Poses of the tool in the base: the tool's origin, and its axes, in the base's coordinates. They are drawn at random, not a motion.
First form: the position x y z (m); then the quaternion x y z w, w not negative.
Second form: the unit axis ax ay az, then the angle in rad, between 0 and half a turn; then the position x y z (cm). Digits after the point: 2 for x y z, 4 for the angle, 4 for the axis.
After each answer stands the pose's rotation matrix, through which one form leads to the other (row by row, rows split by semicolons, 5 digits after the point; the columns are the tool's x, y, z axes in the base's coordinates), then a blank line. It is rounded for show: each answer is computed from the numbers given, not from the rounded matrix.
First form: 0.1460 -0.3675 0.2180 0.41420 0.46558 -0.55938 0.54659
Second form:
0.4946 0.5560 -0.6680 1.9850 14.60 -36.75 21.80
-0.05935 0.99720 0.04557; -0.22582 0.03106 -0.97367; -0.97236 -0.06808 0.22334

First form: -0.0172 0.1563 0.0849 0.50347 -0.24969 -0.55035 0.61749
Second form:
0.6401 -0.3174 -0.6997 1.8105 -1.72 15.63 8.49
0.26954 0.42825 -0.86253; -0.93109 -0.11273 -0.34694; -0.24581 0.89660 0.36835

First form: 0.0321 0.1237 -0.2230 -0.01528 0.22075 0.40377 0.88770
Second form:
-0.0332 0.4794 0.8769 0.9570 3.21 12.37 -22.30
0.57648 -0.72360 0.37958; 0.71010 0.67347 0.20539; -0.40426 0.15114 0.90207

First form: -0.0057 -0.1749 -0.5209 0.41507 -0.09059 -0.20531 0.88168
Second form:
0.8797 -0.1920 -0.4351 0.9828 -0.57 -17.49 -52.09
0.89928 0.28683 -0.33018; -0.43724 0.57113 -0.69472; -0.01069 0.76911 0.63902

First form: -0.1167 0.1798 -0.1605 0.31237 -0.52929 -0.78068 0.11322
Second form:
0.3144 -0.5327 -0.7857 2.9147 -11.67 17.98 -16.05
-0.77921 -0.15389 -0.60757; -0.50744 -0.41407 0.75568; -0.36787 0.89714 0.24456

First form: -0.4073 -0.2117 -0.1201 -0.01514 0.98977 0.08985 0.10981
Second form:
-0.0152 0.9958 0.0904 2.9215 -40.73 -21.17 -12.01
-0.97543 -0.04970 0.21465; -0.01024 0.98340 0.18119; -0.22009 0.17454 -0.95974

